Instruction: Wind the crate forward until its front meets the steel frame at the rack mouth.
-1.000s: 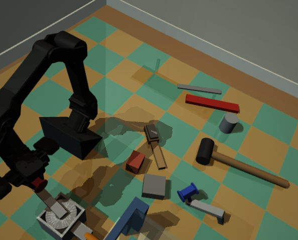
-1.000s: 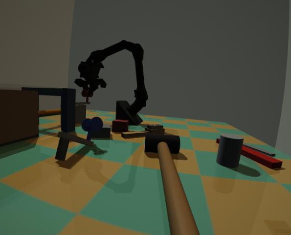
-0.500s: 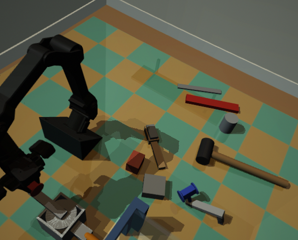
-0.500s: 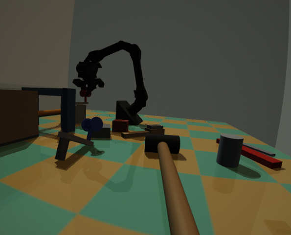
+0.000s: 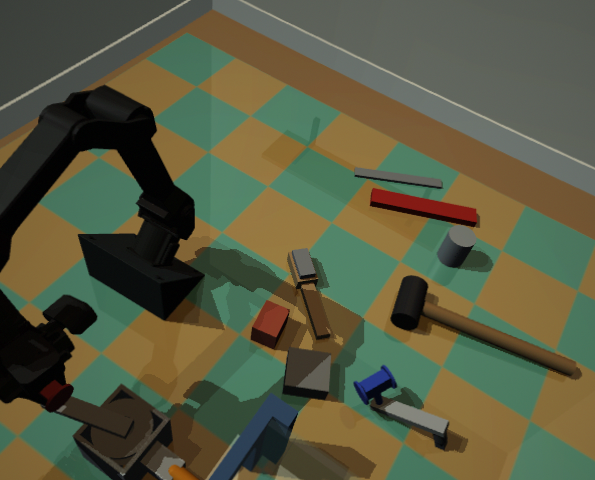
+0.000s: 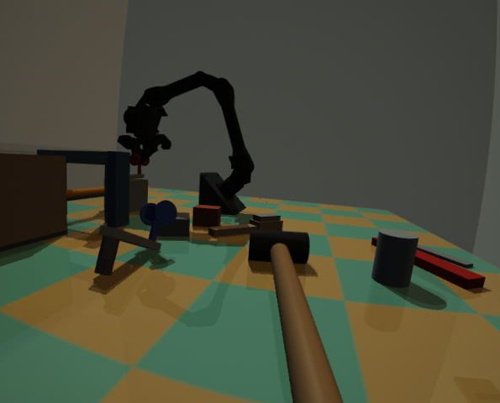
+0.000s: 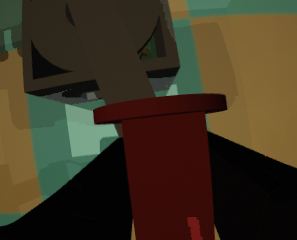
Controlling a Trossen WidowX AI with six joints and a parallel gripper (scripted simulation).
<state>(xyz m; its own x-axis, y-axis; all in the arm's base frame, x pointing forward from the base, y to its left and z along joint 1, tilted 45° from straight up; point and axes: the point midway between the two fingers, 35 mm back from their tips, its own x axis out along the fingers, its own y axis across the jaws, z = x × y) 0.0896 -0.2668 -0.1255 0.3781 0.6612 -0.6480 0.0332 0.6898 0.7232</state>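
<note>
The red-knobbed winch handle lies 30 mm below my gripper tip, 20 mm ahead of it and 10 mm to the left of it. From my gripper tip the other things lie so: red cylindrical grip (10 mm behind); grey block (280 mm to the left, 240 mm ahead, 120 mm below); boxy winch (100 mm below, 70 mm ahead, 20 mm to the left).
</note>
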